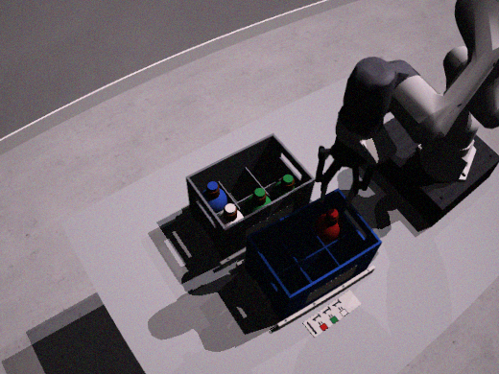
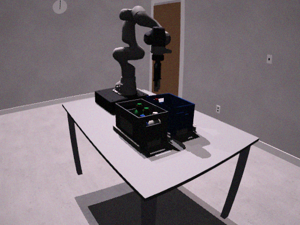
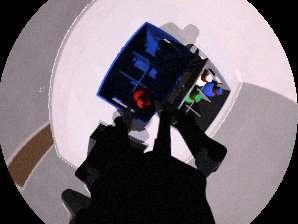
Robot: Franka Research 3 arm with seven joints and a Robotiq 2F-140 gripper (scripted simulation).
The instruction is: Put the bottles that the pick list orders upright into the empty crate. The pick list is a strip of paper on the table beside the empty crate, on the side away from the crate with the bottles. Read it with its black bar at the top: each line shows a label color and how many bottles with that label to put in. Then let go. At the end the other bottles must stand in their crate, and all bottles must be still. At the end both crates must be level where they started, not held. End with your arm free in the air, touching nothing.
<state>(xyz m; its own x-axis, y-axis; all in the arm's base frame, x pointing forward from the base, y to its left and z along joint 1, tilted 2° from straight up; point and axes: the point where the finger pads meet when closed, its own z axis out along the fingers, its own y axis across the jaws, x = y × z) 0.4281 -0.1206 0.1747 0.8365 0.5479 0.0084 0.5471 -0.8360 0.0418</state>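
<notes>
Now: hand 7 cm short of the black crate, 21 cm to the left of it and 17 cm above it. Round my hand: white-labelled bottle 16 cm ahead, 19 cm to the right, 17 cm below; blue crate 9 cm ahead, 2 cm to the left, 17 cm below; red-label bottle 1 cm behind, 17 cm below.
</notes>
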